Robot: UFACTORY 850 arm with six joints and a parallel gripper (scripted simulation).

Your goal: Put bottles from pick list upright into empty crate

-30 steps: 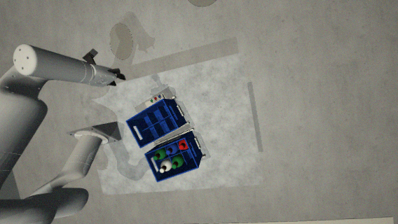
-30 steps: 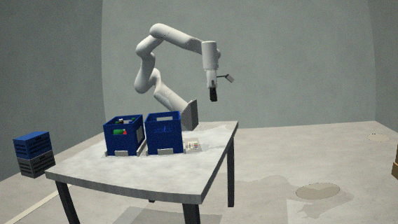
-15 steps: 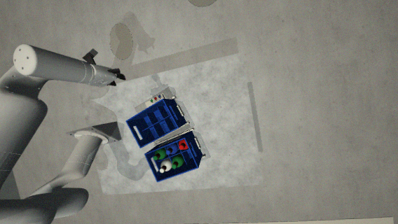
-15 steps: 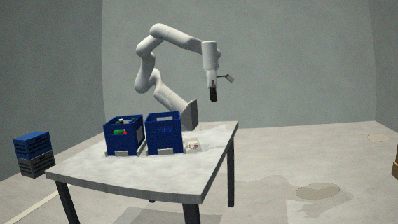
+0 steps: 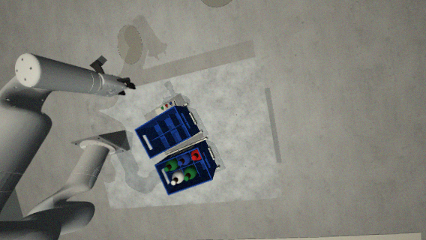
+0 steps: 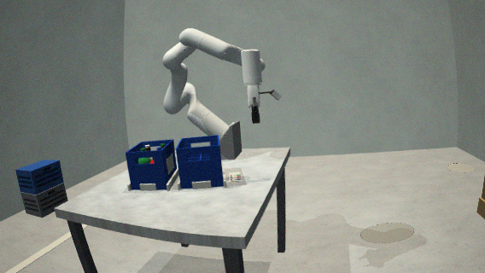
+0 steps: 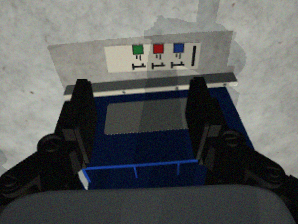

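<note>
The blue-label bottle is 430 mm to the right of my hand, 170 mm below it and 130 mm ahead of it. The rest, counted from my hand: red-label bottle 410 mm to the right, 220 mm ahead, 170 mm below; green-label bottle 450 mm to the right, 170 mm below, 50 mm ahead; pick list 250 mm below, 110 mm to the right, 50 mm ahead.
</note>
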